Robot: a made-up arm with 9 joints. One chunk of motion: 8 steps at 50 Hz.
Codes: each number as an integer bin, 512 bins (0 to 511) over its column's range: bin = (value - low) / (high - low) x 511, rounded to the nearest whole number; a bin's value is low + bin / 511 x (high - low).
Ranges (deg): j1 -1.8..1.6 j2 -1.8..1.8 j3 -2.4..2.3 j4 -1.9..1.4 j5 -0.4..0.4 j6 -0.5..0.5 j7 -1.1..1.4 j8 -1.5..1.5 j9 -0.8..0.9
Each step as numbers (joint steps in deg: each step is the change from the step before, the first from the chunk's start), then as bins.
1 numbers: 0.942 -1.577 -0.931 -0.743 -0.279 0.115 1.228 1.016 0.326
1 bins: 412 32 160 179 77 314 476 429 338
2 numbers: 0.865 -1.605 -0.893 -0.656 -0.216 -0.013 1.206 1.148 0.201
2 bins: 401 28 164 193 118 249 471 451 301
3 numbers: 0.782 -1.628 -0.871 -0.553 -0.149 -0.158 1.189 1.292 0.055
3 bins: 388 24 166 209 160 175 468 476 257
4 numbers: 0.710 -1.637 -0.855 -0.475 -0.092 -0.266 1.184 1.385 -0.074
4 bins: 377 23 168 221 197 120 467 491 218
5 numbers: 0.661 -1.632 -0.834 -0.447 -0.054 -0.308 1.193 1.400 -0.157
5 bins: 370 24 170 225 221 98 469 494 193
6 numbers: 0.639 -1.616 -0.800 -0.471 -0.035 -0.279 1.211 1.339 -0.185
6 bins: 367 26 174 221 233 113 472 484 185
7 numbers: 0.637 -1.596 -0.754 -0.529 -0.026 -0.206 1.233 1.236 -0.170
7 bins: 366 29 179 212 239 150 477 466 189
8 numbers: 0.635 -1.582 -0.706 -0.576 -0.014 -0.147 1.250 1.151 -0.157
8 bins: 366 31 184 205 247 180 480 452 193
